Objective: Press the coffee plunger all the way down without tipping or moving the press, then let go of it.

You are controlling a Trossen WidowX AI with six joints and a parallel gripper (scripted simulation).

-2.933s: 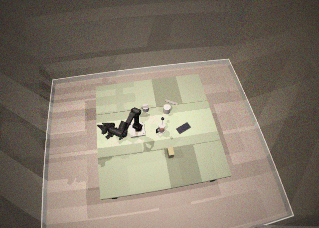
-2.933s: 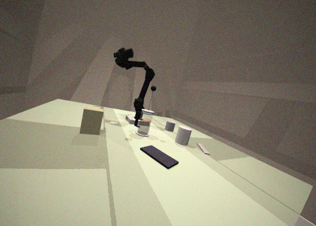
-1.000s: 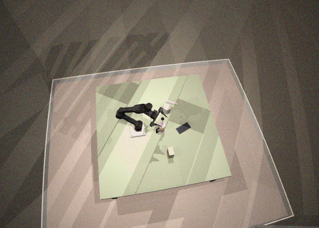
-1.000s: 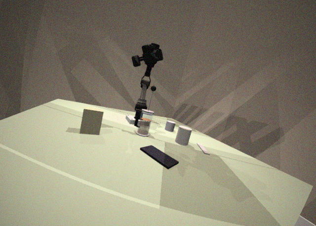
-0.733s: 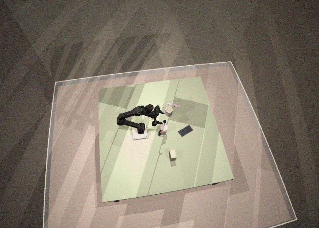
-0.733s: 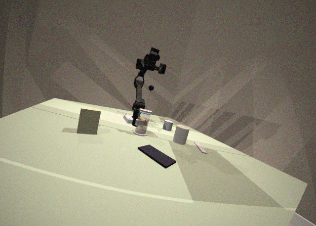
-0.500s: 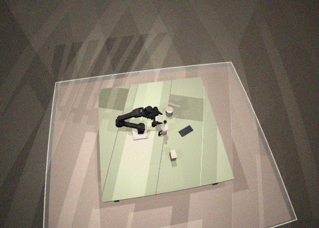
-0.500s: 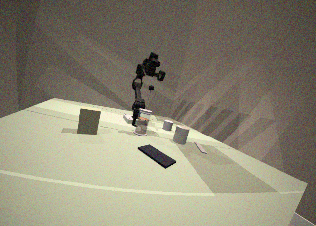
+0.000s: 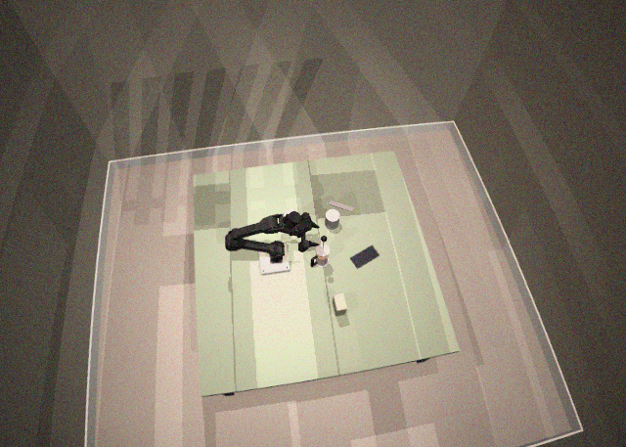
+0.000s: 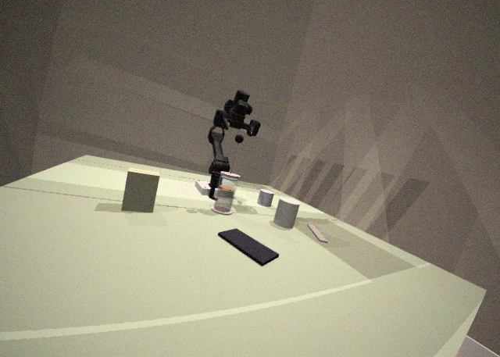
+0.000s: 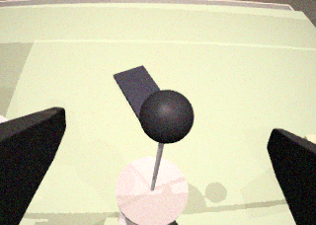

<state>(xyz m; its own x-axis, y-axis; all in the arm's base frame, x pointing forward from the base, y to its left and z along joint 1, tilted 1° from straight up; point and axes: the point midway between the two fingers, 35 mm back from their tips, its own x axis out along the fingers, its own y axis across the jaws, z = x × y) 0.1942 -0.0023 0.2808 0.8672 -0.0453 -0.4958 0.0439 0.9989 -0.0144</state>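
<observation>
Right now my gripper tip is 16 cm above the coffee press, 1 cm to the left of it and 1 cm short of it. Round my gripper tip: dark flat slab (29 cm below, 26 cm ahead, 1 cm to the left).
</observation>
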